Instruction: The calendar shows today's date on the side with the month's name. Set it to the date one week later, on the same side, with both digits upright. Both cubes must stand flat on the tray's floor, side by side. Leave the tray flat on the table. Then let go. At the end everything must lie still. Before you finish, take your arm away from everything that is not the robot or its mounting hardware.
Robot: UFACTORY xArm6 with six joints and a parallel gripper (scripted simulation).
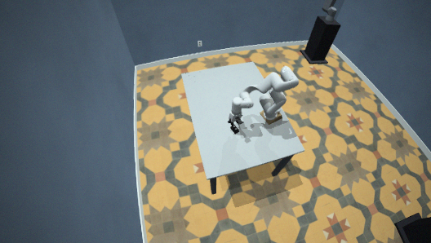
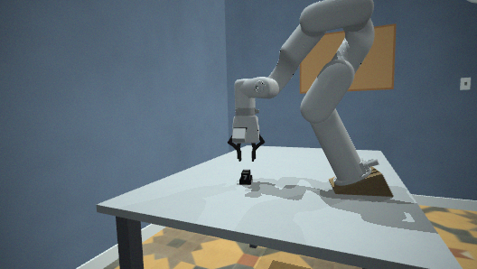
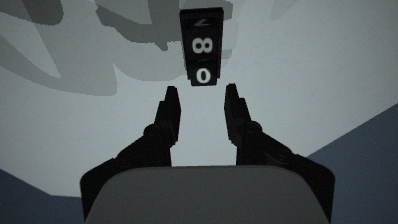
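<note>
Now: hand 9 cm above the black calendar tray and 1 cm to the right of it.
</note>
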